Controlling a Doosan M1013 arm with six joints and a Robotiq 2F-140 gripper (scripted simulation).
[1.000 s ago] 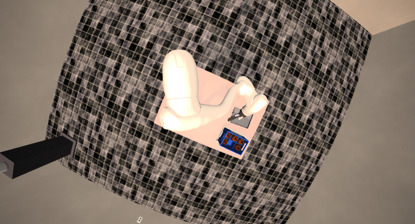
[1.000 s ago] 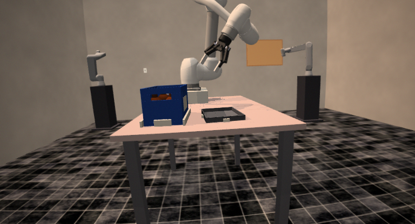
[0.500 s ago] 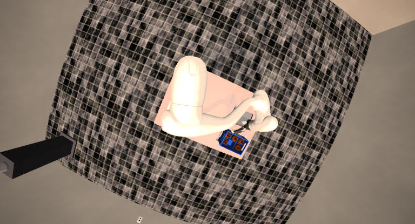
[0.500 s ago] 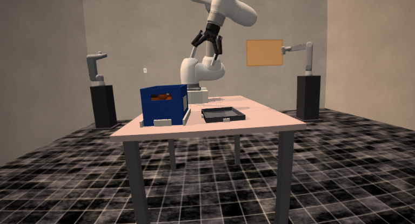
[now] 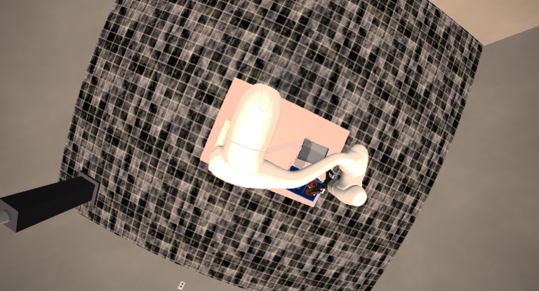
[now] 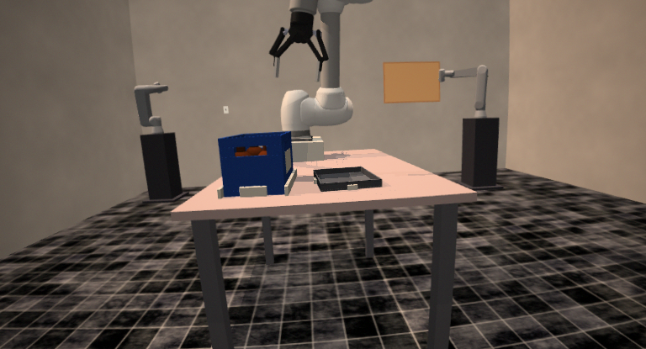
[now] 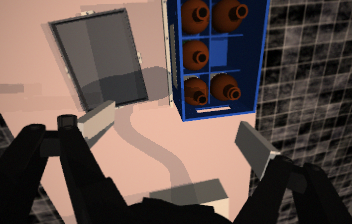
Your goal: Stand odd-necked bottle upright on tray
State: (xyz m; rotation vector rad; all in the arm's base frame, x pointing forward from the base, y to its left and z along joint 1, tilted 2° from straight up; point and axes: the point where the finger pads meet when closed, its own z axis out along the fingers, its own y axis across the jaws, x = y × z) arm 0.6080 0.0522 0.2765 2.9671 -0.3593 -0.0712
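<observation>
Now: the blue crate 28 cm below my hand, 13 cm to the right of it and 4 cm ahead of it. The rest, counted from my hand: dark tray 35 cm below, 15 cm to the left, 4 cm ahead; bottle 28 cm below, 9 cm to the right, 5 cm behind.
</observation>
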